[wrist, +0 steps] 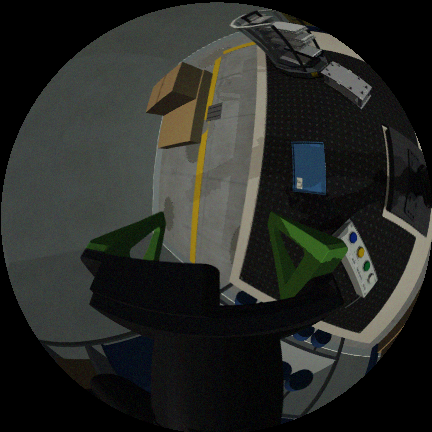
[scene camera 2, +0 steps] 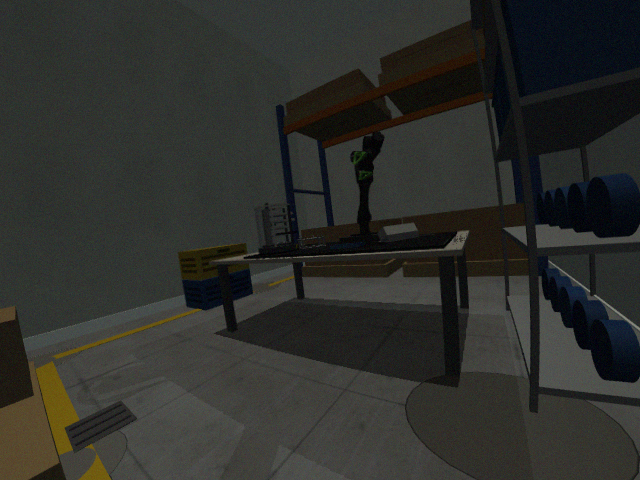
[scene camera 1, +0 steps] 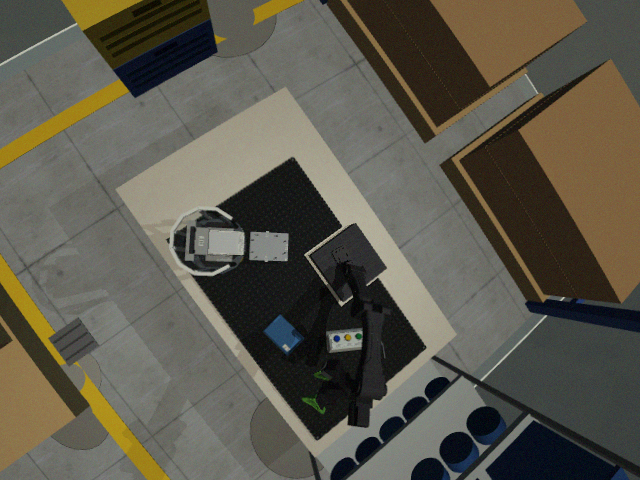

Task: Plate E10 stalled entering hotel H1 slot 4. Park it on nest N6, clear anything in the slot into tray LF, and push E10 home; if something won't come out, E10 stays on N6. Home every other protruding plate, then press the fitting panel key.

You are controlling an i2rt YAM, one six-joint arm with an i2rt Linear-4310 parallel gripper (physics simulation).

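Frame: origin at the arm's base, x left, y up, z ahead, level; centimetres.
Seen in the pictures: gripper, fingertip midpoint: (wrist: 216, 217) (scene camera 2: 356, 172) (scene camera 1: 308, 386); arm's base, origin of the base link: (scene camera 2: 365, 234) (scene camera 1: 348, 267).
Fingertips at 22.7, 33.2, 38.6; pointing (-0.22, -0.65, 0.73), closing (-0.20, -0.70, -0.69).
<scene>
Pixels of each thing's top centre, then the offset from my fingertips to it, as dx, dy, dz. Level surfaces: height alone.
- Hotel H1, middle of its top: (scene camera 1: 204, 239) (scene camera 2: 272, 203) -59.2, -6.1, +6.9
- probably nest N6, middle of its top: (scene camera 1: 269, 246) (scene camera 2: 310, 235) -47.8, -29.3, -11.9
- white key panel, middle of its top: (wrist: 358, 267) (scene camera 1: 354, 343) (scene camera 2: 397, 224) +7.1, -28.6, -24.2
- black mat, its level: dy -36.9
My gripper (scene camera 1: 316, 388) (scene camera 2: 357, 166) (wrist: 216, 217) has green fingers spread wide, open and empty, high above the table. Hotel H1 (scene camera 1: 200, 241) (scene camera 2: 267, 227) is an upright rack inside a white ring guard at the table's far left. Several light plates (wrist: 302, 39) jut from it at different heights; which is E10 I cannot tell. A low grey metal stand, probably nest N6 (scene camera 1: 268, 246) (wrist: 347, 82), stands before the hotel's open side. A blue tray, probably LF (scene camera 1: 281, 329) (wrist: 309, 162), has a small white label. The white key panel (scene camera 1: 342, 347) (wrist: 354, 257) has blue, yellow, green and white keys.
The arm's dark square base (scene camera 1: 361, 248) (wrist: 400, 200) with a pale edge sits beside the black mat (scene camera 1: 279, 196) (wrist: 282, 110). The arm partly covers the key panel in the overhead view. A shelf unit with blue bins stands beyond the table's near end.
</scene>
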